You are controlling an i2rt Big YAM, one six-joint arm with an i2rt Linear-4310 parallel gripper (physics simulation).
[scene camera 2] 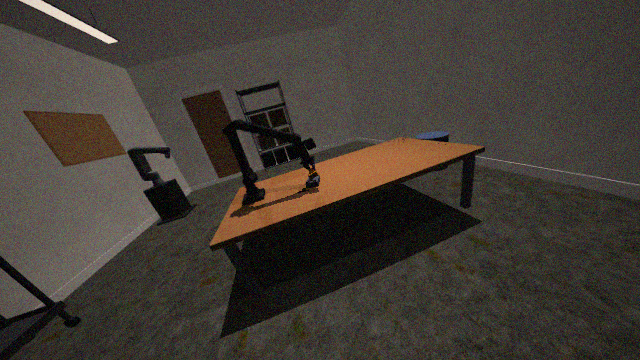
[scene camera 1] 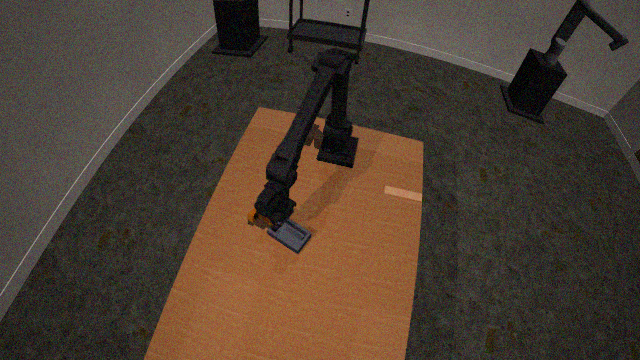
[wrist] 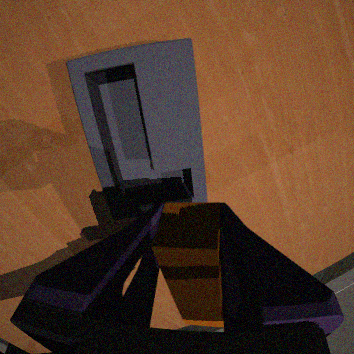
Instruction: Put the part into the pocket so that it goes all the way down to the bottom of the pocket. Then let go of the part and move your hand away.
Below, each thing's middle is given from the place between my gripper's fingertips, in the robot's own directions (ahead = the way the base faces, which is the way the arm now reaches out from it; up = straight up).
Labels:
The grey-blue tray (scene camera 1: 290, 234) lies 80 mm below my hand, 30 mm to the left of it and 20 mm behind it.

